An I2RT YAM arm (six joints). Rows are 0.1 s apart.
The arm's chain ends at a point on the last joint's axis. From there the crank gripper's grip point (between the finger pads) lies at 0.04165 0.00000 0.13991 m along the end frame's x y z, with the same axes.
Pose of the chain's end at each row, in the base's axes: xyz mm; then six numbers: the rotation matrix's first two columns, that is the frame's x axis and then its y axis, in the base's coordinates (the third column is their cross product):
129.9 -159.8 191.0 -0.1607 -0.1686 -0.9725 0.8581 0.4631 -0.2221
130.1 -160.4 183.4 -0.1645 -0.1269 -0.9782 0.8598 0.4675 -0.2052
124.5 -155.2 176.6 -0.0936 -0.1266 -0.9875 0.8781 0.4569 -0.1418
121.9 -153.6 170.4 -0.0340 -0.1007 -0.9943 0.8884 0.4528 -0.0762
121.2 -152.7 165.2 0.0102 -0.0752 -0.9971 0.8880 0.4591 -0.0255
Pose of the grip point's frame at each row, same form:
191.5 -288.6 160.3 -0.1607 -0.1686 -0.9725 0.8581 0.4631 -0.2221
190.9 -288.1 147.2 -0.1645 -0.1269 -0.9782 0.8598 0.4675 -0.2052
186.2 -283.6 145.0 -0.0936 -0.1266 -0.9875 0.8781 0.4569 -0.1418
184.5 -281.7 139.4 -0.0340 -0.1007 -0.9943 0.8884 0.4528 -0.0762
185.9 -279.7 133.7 0.0102 -0.0752 -0.9971 0.8880 0.4591 -0.0255

